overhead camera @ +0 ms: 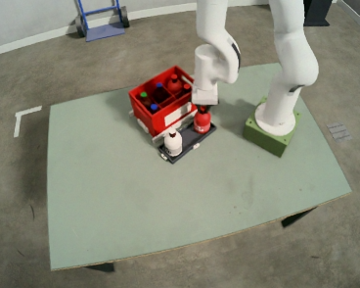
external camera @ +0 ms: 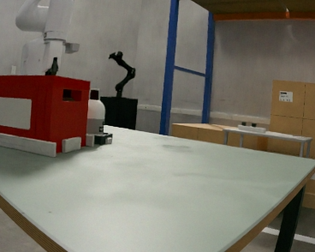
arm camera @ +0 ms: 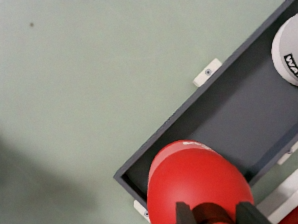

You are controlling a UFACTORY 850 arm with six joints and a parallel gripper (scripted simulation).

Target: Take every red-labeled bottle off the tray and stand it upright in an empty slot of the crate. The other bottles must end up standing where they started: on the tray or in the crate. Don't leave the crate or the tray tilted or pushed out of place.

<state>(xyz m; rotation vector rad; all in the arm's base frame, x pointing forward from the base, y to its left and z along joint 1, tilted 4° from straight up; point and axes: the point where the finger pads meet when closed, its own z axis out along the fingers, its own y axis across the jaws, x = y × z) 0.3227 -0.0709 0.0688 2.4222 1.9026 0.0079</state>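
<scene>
The red-capped bottle is 70 mm below my hand. The rest, counted from my hand: white bottle: 150 mm ahead, 90 mm to the left, 70 mm below; then red crate: 140 mm ahead, 130 mm to the right, 70 mm below; then dark grey tray: 70 mm ahead, 50 mm to the left, 140 mm below.
</scene>
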